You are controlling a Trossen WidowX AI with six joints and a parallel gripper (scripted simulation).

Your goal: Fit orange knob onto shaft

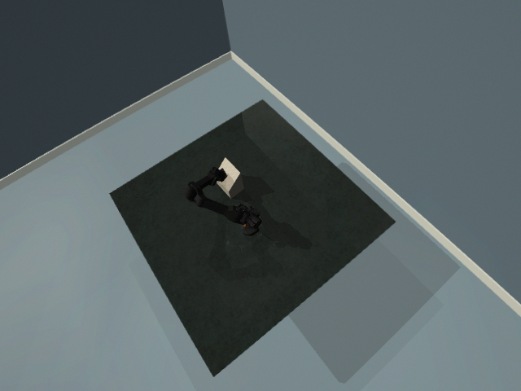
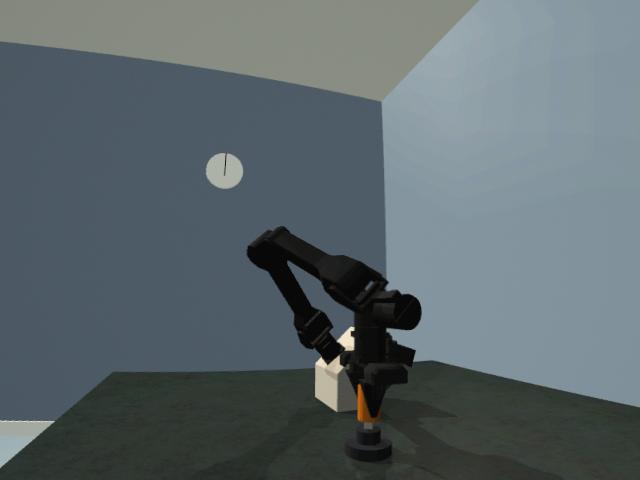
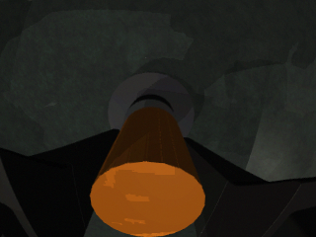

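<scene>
My gripper tip is now 30 mm below the orange knob. Round my gripper tip: round black pedestal 40 mm below.
</scene>
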